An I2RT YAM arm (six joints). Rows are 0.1 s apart.
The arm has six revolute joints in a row. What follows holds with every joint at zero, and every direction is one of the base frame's. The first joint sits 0.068 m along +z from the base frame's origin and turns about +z. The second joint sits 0.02 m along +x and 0.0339 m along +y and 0.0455 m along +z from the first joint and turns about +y. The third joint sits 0.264 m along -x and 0.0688 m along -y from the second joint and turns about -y. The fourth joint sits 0.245 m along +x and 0.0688 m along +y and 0.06 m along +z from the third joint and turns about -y. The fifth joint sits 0.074 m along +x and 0.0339 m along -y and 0.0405 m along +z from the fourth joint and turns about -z. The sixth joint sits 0.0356 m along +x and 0.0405 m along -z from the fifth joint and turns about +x. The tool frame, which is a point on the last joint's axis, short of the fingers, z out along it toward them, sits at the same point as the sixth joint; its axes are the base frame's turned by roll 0, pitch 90 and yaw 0 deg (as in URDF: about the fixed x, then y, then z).
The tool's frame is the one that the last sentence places.
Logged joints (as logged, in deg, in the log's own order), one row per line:
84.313, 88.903, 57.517, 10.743, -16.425, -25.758
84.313, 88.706, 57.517, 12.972, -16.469, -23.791
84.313, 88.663, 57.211, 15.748, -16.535, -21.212
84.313, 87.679, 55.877, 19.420, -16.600, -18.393
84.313, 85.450, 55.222, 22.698, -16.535, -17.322
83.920, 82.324, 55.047, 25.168, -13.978, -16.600
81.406, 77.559, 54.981, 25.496, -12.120, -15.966
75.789, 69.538, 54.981, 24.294, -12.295, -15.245
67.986, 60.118, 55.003, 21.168, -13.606, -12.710
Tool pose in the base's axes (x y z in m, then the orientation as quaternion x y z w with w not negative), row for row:
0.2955, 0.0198, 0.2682, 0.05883, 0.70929, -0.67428, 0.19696
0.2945, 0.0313, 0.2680, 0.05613, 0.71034, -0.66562, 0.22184
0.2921, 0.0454, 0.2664, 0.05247, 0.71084, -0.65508, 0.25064
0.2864, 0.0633, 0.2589, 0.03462, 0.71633, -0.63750, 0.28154
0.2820, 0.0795, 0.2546, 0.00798, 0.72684, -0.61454, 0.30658
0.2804, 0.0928, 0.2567, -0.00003, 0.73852, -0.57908, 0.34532
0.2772, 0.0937, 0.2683, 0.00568, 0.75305, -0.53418, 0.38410
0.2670, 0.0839, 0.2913, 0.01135, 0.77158, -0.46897, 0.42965
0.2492, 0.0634, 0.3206, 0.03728, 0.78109, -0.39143, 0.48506
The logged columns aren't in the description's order. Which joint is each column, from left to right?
Columns, left to right: joint 2, joint 5, joint 3, joint 1, joint 4, joint 6.
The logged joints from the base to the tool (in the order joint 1, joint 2, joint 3, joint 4, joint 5, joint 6), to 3 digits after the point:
10.743, 84.313, 57.517, -16.425, 88.903, -25.758
12.972, 84.313, 57.517, -16.469, 88.706, -23.791
15.748, 84.313, 57.211, -16.535, 88.663, -21.212
19.420, 84.313, 55.877, -16.600, 87.679, -18.393
22.698, 84.313, 55.222, -16.535, 85.450, -17.322
25.168, 83.920, 55.047, -13.978, 82.324, -16.600
25.496, 81.406, 54.981, -12.120, 77.559, -15.966
24.294, 75.789, 54.981, -12.295, 69.538, -15.245
21.168, 67.986, 55.003, -13.606, 60.118, -12.710

